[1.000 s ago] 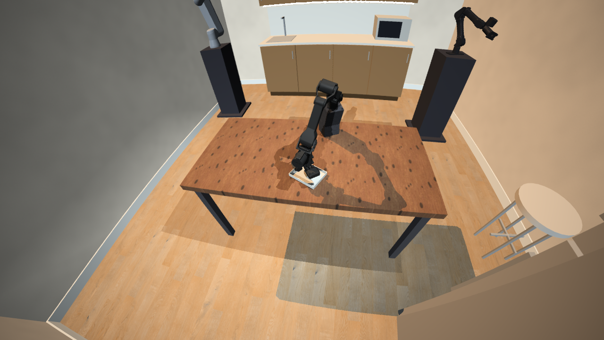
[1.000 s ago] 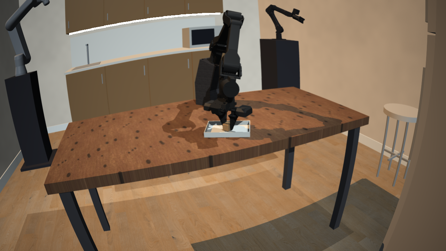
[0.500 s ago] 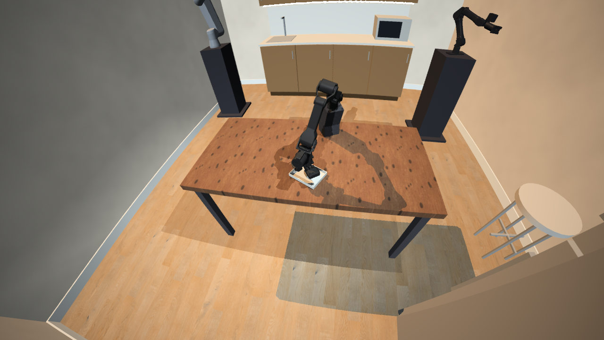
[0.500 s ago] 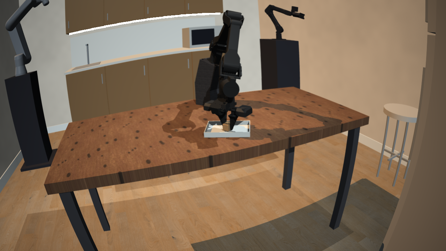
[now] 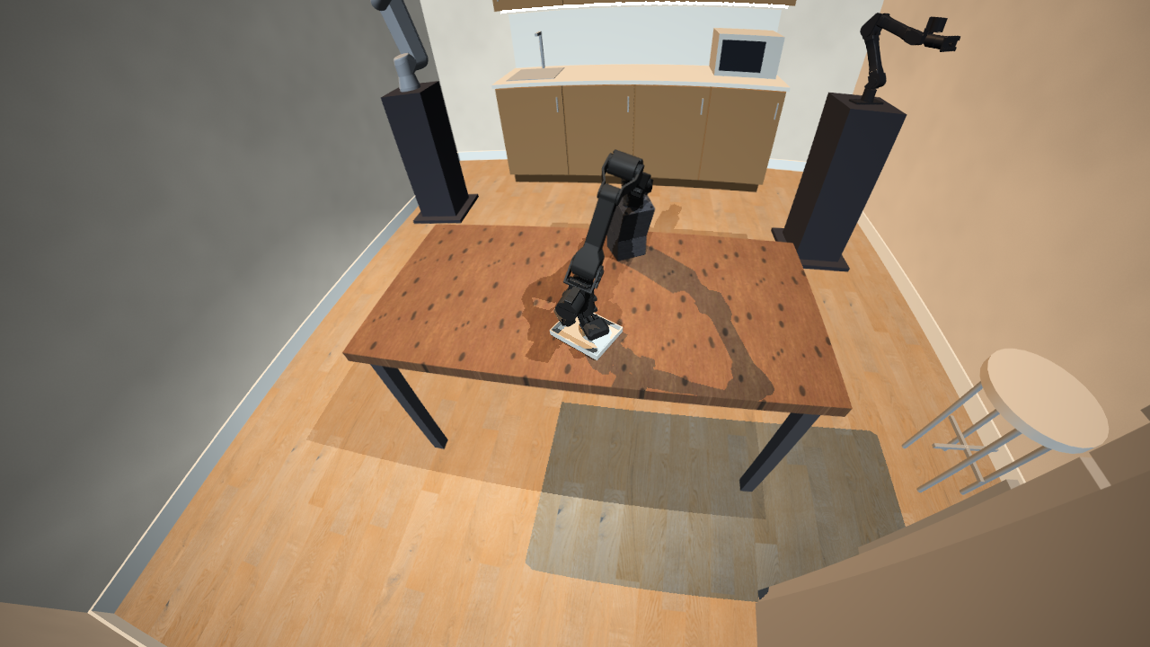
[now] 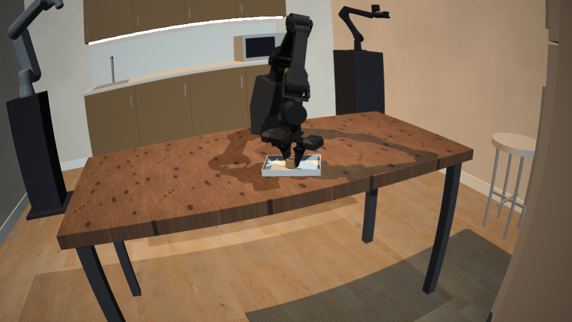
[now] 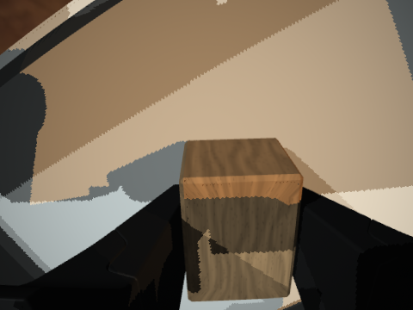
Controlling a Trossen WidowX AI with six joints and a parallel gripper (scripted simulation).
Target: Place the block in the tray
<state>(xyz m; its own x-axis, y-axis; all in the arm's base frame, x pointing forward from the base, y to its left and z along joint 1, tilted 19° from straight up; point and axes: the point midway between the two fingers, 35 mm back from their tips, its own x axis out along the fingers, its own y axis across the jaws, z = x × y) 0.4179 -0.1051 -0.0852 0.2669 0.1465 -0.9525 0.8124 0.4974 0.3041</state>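
Now: hand 20 mm above the wooden block. Round my hand: white tray: 30 mm below.
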